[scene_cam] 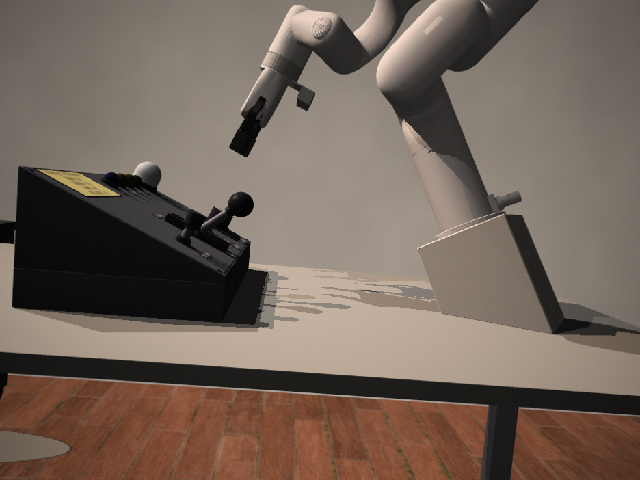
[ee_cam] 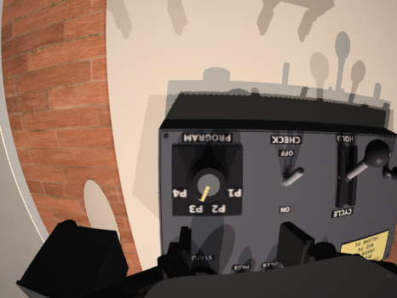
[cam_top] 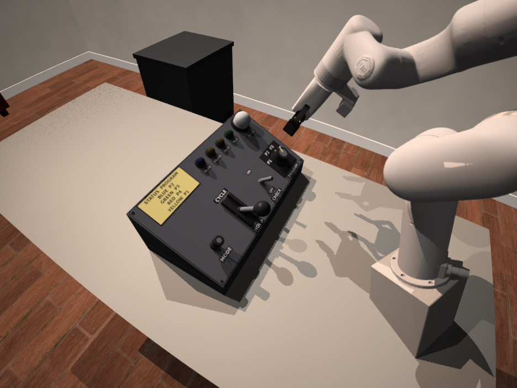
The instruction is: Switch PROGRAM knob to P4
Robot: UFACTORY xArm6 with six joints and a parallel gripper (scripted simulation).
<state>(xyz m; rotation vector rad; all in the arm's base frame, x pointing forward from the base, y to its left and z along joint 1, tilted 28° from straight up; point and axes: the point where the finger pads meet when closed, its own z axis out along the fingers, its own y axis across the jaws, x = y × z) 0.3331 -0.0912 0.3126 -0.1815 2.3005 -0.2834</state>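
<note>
The check toggle lies 15 cm below my hand, 11 cm to the left of it and 2 cm ahead of it. Also, from my hand: dark sloped console: 17 cm to the left, 16 cm below, 5 cm ahead; then black ball lever: 23 cm to the left, 13 cm below, 1 cm behind; then mode knob: 35 cm to the left, 14 cm below, 1 cm ahead.
</note>
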